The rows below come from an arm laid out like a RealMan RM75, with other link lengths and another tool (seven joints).
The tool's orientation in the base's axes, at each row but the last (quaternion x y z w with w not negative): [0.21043 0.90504 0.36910 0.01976]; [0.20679 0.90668 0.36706 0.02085]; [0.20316 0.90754 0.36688 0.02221]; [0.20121 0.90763 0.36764 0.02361]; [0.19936 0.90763 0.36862 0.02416]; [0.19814 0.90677 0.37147 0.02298]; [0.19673 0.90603 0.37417 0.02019]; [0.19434 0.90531 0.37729 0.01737]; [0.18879 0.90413 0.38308 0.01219]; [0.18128 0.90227 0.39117 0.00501]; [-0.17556 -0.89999 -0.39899 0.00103]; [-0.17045 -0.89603 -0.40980 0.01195]
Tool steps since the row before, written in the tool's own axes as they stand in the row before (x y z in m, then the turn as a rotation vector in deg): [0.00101 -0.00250 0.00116 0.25 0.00 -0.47]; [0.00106 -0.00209 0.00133 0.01 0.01 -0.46]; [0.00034 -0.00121 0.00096 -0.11 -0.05 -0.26]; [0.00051 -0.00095 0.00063 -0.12 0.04 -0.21]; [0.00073 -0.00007 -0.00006 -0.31 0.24 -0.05]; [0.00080 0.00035 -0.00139 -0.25 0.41 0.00]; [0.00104 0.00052 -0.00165 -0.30 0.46 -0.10]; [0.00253 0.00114 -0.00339 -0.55 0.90 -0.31]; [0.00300 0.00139 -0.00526 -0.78 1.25 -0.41]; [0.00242 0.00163 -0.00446 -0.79 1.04 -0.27]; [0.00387 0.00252 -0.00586 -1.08 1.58 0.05]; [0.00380 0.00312 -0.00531 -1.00 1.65 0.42]
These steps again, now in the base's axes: [-0.00161 -0.00043 -0.00241 -0.32 -0.21 0.37]; [-0.00147 -0.00006 -0.00226 -0.09 -0.29 0.34]; [-0.00056 -0.00002 -0.00148 0.03 -0.25 0.14]; [-0.00068 -0.00001 -0.00105 0.08 -0.16 0.17]; [-0.00071 0.00019 0.00007 0.36 0.01 0.17]; [-0.00088 -0.00040 0.00133 0.37 0.17 0.25]; [-0.00108 -0.00039 0.00166 0.42 0.12 0.35]; [-0.00255 -0.00064 0.00350 0.76 0.17 0.78]; [-0.00320 -0.00168 0.00505 1.07 0.24 1.07]; [-0.00241 -0.00131 0.00457 1.03 0.20 0.82]; [-0.00364 -0.00143 0.00635 1.52 0.68 0.95]; [-0.00322 -0.00091 0.00642 1.51 1.01 0.77]
